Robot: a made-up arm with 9 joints.
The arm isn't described. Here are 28 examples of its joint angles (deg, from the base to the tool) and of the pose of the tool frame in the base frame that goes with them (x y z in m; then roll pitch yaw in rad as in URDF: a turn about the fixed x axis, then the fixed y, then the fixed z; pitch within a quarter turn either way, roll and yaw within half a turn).
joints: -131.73 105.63 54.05 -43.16 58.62 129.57 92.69 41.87 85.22
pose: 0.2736 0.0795 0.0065 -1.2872 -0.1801 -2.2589
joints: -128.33 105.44 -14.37 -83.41 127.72 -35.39 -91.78 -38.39 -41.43
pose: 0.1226 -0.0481 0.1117 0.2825 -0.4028 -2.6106
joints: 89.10 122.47 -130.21 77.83 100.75 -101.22 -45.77 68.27 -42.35
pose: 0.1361 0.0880 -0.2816 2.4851 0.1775 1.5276
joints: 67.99 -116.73 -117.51 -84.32 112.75 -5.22 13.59 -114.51 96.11
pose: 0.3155 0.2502 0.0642 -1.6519 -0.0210 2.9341
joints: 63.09 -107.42 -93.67 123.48 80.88 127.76 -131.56 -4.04 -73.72
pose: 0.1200 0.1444 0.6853 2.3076 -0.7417 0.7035
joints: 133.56 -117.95 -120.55 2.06 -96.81 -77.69 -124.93 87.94 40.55
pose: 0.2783 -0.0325 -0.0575 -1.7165 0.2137 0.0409
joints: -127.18 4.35 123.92 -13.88 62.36 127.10 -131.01 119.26 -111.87
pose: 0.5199 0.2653 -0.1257 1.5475 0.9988 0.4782
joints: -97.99 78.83 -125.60 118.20 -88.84 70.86 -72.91 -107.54 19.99
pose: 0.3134 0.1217 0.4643 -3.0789 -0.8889 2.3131
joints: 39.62 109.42 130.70 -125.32 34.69 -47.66 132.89 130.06 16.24
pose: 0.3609 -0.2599 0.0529 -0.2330 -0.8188 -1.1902
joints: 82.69 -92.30 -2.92 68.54 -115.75 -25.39 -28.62 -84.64 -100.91
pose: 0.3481 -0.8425 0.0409 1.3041 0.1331 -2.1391
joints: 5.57 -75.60 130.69 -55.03 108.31 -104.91 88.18 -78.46 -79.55
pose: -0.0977 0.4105 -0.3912 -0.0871 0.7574 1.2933
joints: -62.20 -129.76 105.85 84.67 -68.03 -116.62 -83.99 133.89 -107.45
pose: 0.5255 0.5570 0.2018 0.2990 0.7483 1.0413
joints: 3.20 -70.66 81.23 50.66 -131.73 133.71 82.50 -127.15 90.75
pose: 0.7946 0.5776 -0.3834 2.0211 0.8370 -1.2472
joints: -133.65 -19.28 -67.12 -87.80 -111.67 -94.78 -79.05 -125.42 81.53
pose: 0.5228 0.6794 -0.1903 0.9638 1.0636 -2.2746
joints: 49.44 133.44 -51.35 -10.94 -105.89 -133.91 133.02 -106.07 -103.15
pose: 0.8021 -0.1388 -0.6936 -1.0142 -0.3129 -1.1068
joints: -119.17 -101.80 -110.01 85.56 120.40 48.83 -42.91 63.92 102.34
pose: -0.0647 0.0122 0.1266 1.3480 -0.4221 2.8126
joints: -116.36 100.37 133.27 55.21 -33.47 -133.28 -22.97 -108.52 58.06
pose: 0.6149 0.5480 -0.1733 0.5427 1.2939 -3.0095
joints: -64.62 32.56 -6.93 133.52 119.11 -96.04 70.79 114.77 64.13
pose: 0.5420 0.2982 0.0098 -0.3307 0.6619 -2.8159
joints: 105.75 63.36 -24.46 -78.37 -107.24 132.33 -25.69 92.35 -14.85
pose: 0.4598 -0.4526 0.1363 0.8030 -0.9914 -2.8846
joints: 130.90 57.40 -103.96 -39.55 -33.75 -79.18 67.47 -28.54 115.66
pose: 0.6461 0.1168 -0.1618 1.4583 -0.7545 -0.7304
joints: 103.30 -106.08 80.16 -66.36 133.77 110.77 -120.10 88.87 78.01
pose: 0.6045 -0.2128 -0.1795 0.7527 -0.0471 -2.1089
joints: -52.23 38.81 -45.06 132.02 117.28 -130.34 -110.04 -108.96 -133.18
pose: 0.8734 -0.3010 -0.0178 0.2453 0.3383 -2.7527
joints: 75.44 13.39 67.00 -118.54 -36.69 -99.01 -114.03 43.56 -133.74
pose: 0.4808 0.1955 -0.2764 -0.2307 0.2172 1.6555
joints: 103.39 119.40 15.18 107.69 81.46 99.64 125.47 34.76 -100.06
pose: -0.0775 -0.3623 -0.2905 2.2949 0.6302 3.0086
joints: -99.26 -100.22 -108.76 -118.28 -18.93 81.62 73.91 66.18 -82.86
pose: 0.2393 -0.0368 0.0094 -2.5855 0.6512 -1.7589
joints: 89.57 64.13 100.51 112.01 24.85 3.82 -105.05 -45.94 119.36
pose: 0.1918 -0.0997 0.2180 2.3537 -0.3818 0.9086
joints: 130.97 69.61 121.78 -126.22 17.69 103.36 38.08 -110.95 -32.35
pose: 0.2394 -0.6587 0.6319 1.6004 -0.4297 -2.6103
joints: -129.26 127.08 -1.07 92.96 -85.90 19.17 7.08 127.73 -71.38
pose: 0.4083 0.6129 0.3440 -1.7211 -0.4948 1.8469
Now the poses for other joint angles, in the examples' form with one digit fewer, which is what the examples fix.
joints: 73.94 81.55 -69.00 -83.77 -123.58 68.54 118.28 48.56 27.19
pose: 0.687 -0.044 0.013 -2.639 -0.845 -1.169
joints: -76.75 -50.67 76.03 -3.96 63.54 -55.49 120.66 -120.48 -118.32
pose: 0.317 0.446 0.257 -2.414 -1.296 2.555
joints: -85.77 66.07 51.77 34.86 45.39 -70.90 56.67 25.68 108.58
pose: 0.630 0.061 0.032 -0.963 -0.176 1.492
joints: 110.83 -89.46 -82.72 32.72 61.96 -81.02 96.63 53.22 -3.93
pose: 0.517 -0.473 0.247 1.729 -0.766 -1.807
